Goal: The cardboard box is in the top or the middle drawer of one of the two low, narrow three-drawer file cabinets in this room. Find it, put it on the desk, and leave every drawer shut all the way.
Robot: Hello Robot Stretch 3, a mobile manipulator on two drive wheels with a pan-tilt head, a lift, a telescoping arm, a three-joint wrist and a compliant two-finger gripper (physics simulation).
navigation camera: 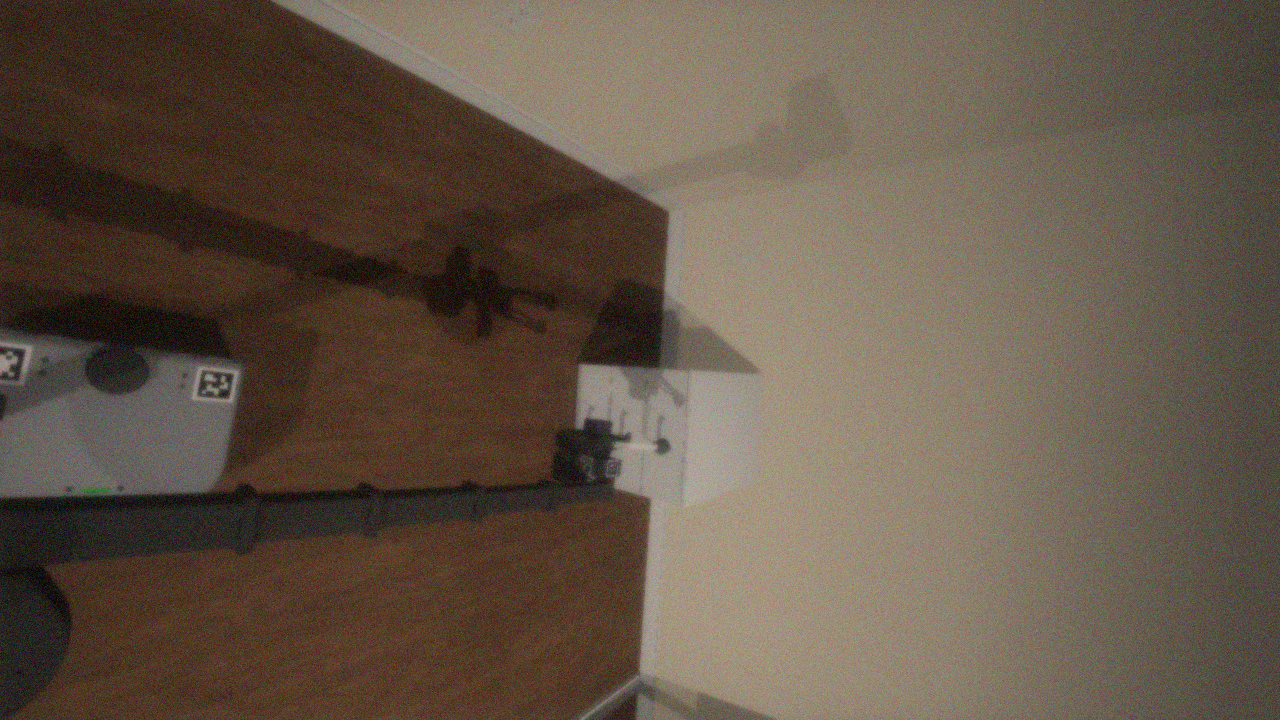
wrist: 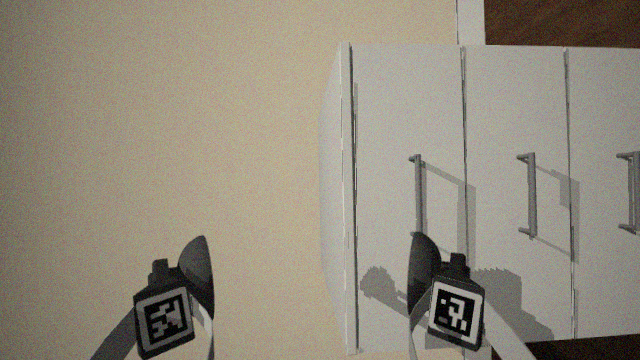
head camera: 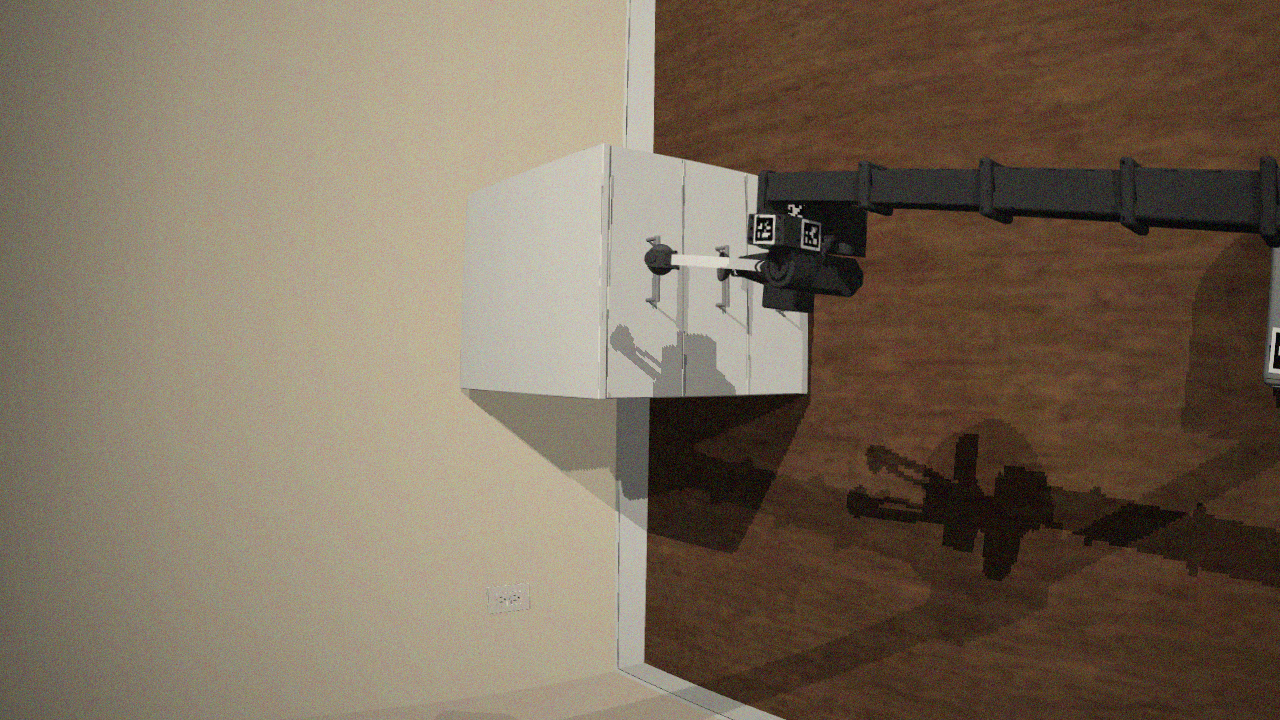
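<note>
A white three-drawer file cabinet (head camera: 537,295) (navigation camera: 723,429) stands against the wall, its three drawer fronts shut. Its top drawer (head camera: 637,192) (wrist: 400,110) has a grey bar handle (head camera: 656,284) (wrist: 419,195). The middle drawer (head camera: 712,204) (wrist: 515,110) has a similar handle (wrist: 532,195). My gripper (head camera: 691,261) (navigation camera: 642,442) (wrist: 310,261) is open and empty in front of the upper drawers. In the wrist view, one fingertip overlaps the end of the top handle and the other lies over the wall; contact cannot be told. The cardboard box does not show.
My arm (head camera: 1056,195) (navigation camera: 304,516) stretches from the base (navigation camera: 116,429) above the brown wood floor (head camera: 1029,349) (navigation camera: 402,385). A wall outlet (head camera: 508,598) is beside the cabinet, towards a room corner. A pale bar (navigation camera: 612,700), perhaps the desk's foot, shows at the navigation view's bottom edge.
</note>
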